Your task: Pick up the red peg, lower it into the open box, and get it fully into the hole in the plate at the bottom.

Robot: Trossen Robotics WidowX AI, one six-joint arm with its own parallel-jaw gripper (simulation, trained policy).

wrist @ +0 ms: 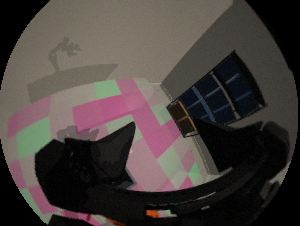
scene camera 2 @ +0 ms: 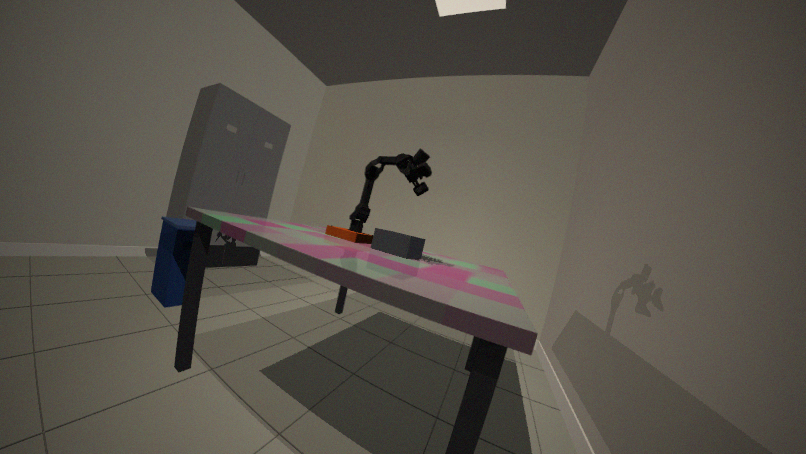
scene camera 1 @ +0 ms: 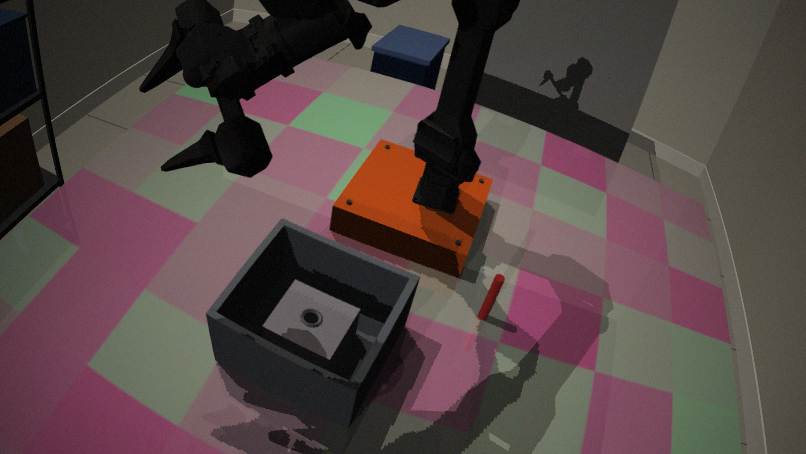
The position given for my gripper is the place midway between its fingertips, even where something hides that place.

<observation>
In view: my gripper (scene camera 1: 151, 128), a dark grey box (scene camera 1: 384, 294) and a grey plate (scene camera 1: 317, 327).
The dark grey box is seen too in scene camera 2 (scene camera 2: 398, 244). My gripper is seen too in the wrist view (wrist: 165, 122). The wrist view misses the grey plate, which is hidden by my gripper. Scene camera 2 misses the grey plate, which is hidden by the dark grey box.
</observation>
